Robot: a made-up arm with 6 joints. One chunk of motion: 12 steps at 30 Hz.
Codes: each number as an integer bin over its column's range. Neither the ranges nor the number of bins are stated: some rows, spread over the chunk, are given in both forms.
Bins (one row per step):
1: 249 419 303 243 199 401
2: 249 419 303 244 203 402
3: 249 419 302 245 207 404
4: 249 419 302 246 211 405
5: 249 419 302 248 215 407
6: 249 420 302 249 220 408
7: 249 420 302 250 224 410
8: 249 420 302 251 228 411
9: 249 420 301 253 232 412
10: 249 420 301 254 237 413
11: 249 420 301 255 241 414
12: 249 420 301 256 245 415
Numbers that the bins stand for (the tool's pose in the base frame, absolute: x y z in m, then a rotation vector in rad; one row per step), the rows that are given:
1: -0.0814 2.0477 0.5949 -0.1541 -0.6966 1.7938
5: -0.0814 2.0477 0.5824 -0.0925 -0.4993 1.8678
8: -0.0814 2.0603 0.5824 -0.0555 -0.3390 1.9171
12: -0.0814 2.0603 0.5699 0.0062 -0.1295 1.9664
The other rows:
2: -0.0814 2.0477 0.5949 -0.1418 -0.6473 1.8062
3: -0.0814 2.0477 0.5824 -0.1295 -0.5979 1.8308
4: -0.0814 2.0477 0.5824 -0.1171 -0.5486 1.8432
6: -0.0814 2.0603 0.5824 -0.0801 -0.4377 1.8801
7: -0.0814 2.0603 0.5824 -0.0678 -0.3884 1.9048
9: -0.0814 2.0603 0.5699 -0.0308 -0.2897 1.9295
10: -0.0814 2.0603 0.5699 -0.0185 -0.2281 1.9418
11: -0.0814 2.0603 0.5699 -0.0062 -0.1788 1.9541

